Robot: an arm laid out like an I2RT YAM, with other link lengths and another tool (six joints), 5 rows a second.
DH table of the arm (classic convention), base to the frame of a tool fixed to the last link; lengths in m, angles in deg. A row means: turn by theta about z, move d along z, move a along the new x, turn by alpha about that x. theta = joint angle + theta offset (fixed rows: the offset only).
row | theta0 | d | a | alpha
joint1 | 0 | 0.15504 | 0.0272 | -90
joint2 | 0 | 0 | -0.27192 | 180
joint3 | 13.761 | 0 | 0.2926 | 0
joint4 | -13.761 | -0.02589 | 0.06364 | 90
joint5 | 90 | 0.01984 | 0 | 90
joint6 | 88 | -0.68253 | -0.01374 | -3.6
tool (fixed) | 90 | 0.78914 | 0 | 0
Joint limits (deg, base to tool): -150..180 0..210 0..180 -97..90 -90..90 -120..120
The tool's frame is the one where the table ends.
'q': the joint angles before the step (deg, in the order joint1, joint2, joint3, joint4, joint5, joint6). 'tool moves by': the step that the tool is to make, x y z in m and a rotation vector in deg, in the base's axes. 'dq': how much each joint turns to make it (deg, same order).
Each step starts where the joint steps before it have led.
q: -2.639, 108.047, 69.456, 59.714, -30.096, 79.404
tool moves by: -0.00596, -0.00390, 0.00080, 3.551, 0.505, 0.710
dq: 0.006, -0.887, -1.802, 2.269, 0.656, 4.071
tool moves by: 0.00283, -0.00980, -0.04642, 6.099, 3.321, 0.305
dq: -0.183, 4.577, -4.153, 8.211, 1.794, 6.463
